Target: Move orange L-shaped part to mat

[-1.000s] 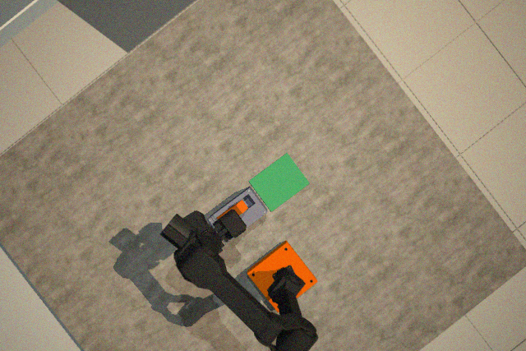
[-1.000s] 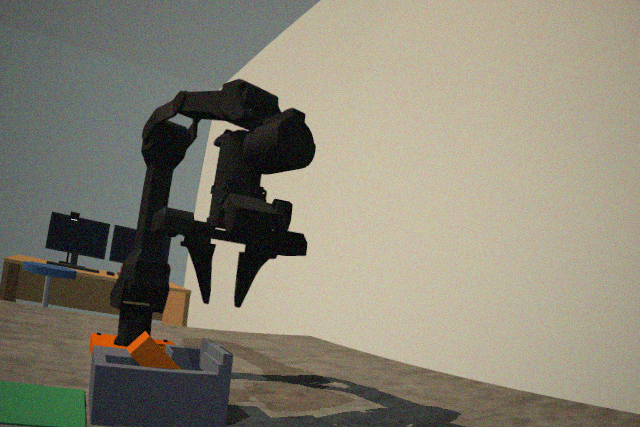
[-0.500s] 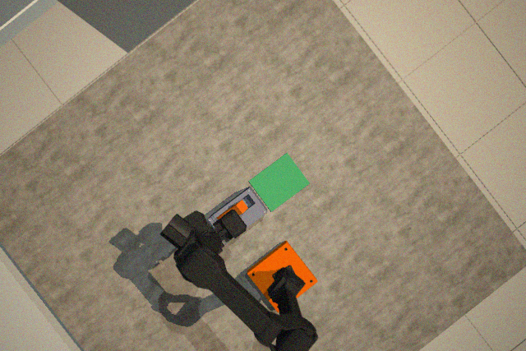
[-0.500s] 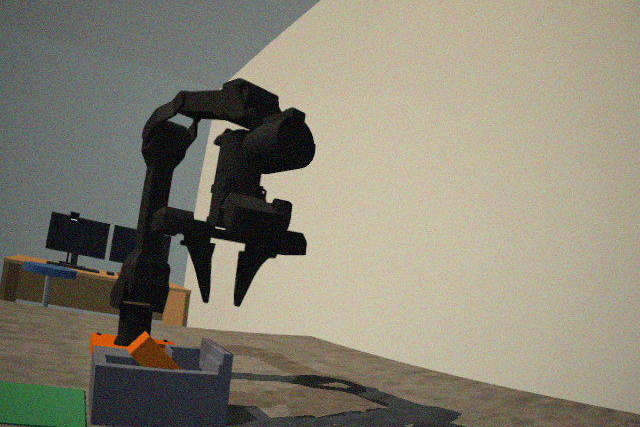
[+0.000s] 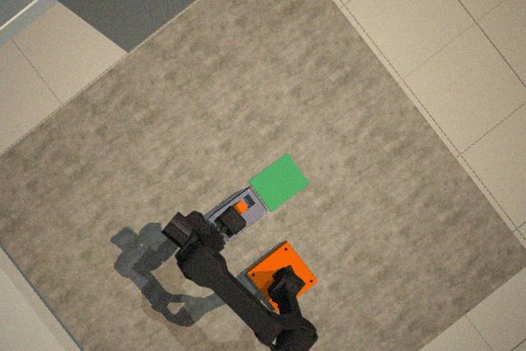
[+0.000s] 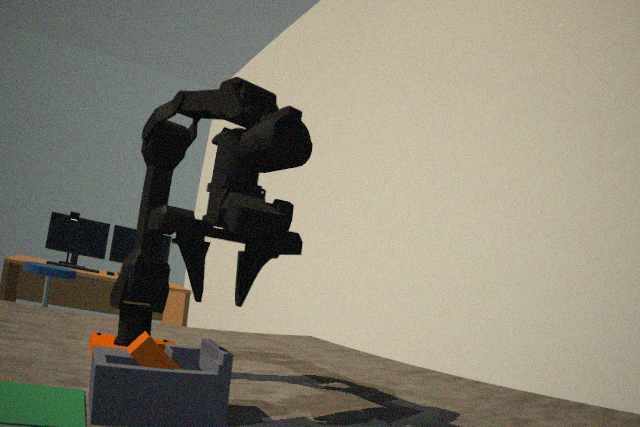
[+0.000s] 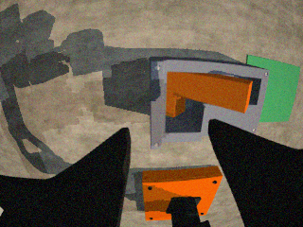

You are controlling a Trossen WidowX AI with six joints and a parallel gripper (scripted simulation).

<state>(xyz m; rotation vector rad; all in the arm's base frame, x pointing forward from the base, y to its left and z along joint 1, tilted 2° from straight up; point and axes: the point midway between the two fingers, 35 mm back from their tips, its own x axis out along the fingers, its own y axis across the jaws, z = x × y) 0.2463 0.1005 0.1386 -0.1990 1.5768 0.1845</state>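
My gripper tip is now 100 mm above the orange L-shaped part and 40 mm to the left of it. Round my gripper tip: green mat 220 mm to the right, 160 mm below, 20 mm ahead.
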